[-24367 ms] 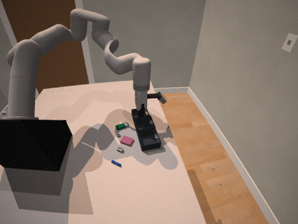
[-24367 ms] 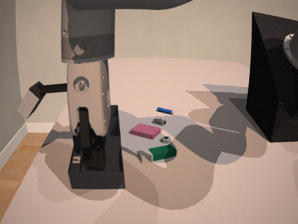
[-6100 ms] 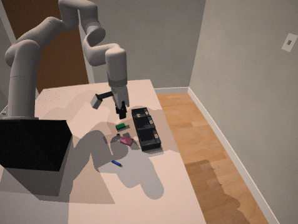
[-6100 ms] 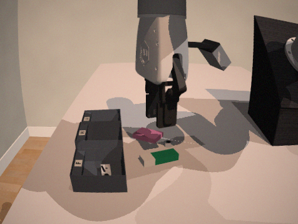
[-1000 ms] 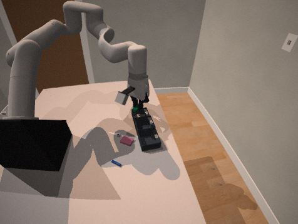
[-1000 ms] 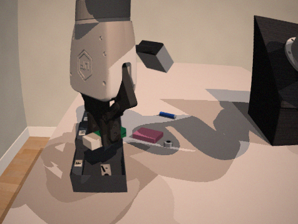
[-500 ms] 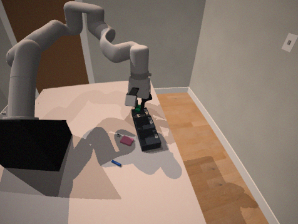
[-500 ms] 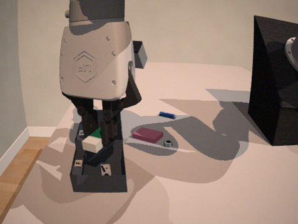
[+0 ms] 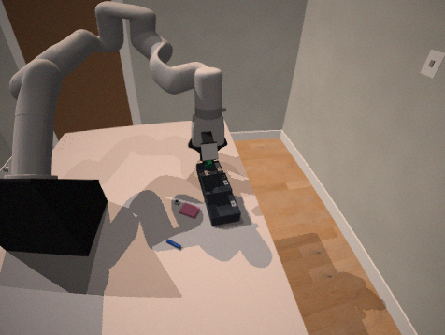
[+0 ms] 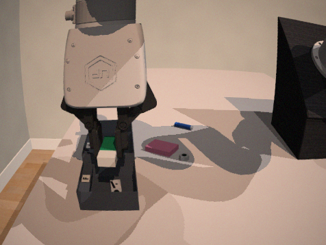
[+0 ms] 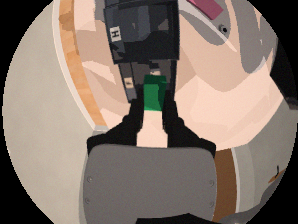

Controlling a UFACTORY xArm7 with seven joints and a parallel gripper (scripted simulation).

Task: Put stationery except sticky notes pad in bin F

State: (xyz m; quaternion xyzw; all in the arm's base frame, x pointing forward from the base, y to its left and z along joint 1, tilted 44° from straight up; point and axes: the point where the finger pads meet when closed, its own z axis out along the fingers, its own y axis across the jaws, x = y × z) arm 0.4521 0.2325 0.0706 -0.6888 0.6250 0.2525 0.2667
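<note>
The green-and-white eraser lies 10 mm to the left of my hand and 20 mm below it. Also, from my hand: pink sticky-note pad 60 mm behind, 160 mm to the right, 80 mm below; small grey nut 100 mm behind, 120 mm to the right, 80 mm below; silver pencil sharpener 70 mm below.
</note>
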